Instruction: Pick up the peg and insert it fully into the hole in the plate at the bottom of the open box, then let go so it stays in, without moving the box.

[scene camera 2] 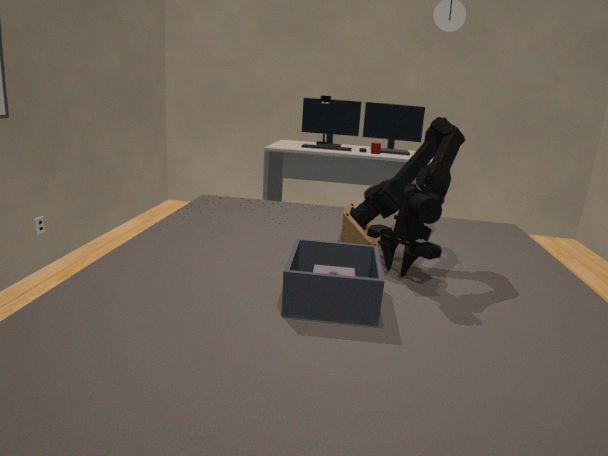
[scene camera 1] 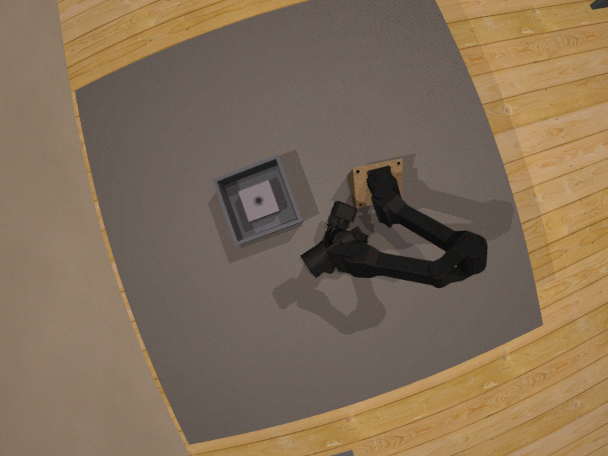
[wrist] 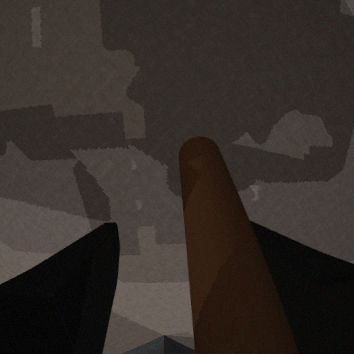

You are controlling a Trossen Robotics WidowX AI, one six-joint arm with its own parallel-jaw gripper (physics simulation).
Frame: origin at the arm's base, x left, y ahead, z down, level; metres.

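Seen in the pictures: gripper, fingertip midpoint: (scene camera 2: 395, 273) (wrist: 173, 231); arm's base at its link origin: (scene camera 2: 357, 218) (scene camera 1: 379, 177).
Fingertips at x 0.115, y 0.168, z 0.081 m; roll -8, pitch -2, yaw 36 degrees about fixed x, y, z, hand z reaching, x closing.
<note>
Pixels of each thing's top centre, then the offset from my fingertips to it. "pt": a spot on its surface instead.
- brown round peg at a spot on its surface: (wrist: 220, 240) pt dz -0.045, dx +0.025, dy -0.021 m
- open grey-blue box at its top centre: (scene camera 2: 335, 257) (scene camera 1: 256, 199) dz -0.089, dx -0.139, dy +0.164 m
- pale square plate at its top centre: (scene camera 2: 333, 273) (scene camera 1: 258, 200) dz -0.052, dx -0.139, dy +0.164 m
The brown round peg (wrist: 220, 240) stands roughly upright between my fingers in the wrist view. My gripper (wrist: 173, 231) (scene camera 2: 396, 271) is partly open around it, low over the mat. The peg overlaps the right finger in the wrist view, and a gap shows between it and the left finger. The arm hides the peg in scene camera 1, and the fingers mostly hide it in scene camera 2. The open grey-blue box (scene camera 1: 226, 212) (scene camera 2: 332, 298) stands left of the gripper. The pale square plate (scene camera 1: 247, 196) (scene camera 2: 321, 269) lies at its bottom, with a dark round hole (scene camera 1: 258, 200) in the middle.
The arm's wooden base board (scene camera 1: 362, 192) (scene camera 2: 353, 232) is close to the gripper, to the right of the box in scene camera 1. The box's walls rise around the plate. A desk (scene camera 2: 273, 175) with two monitors stands beyond the mat.
</note>
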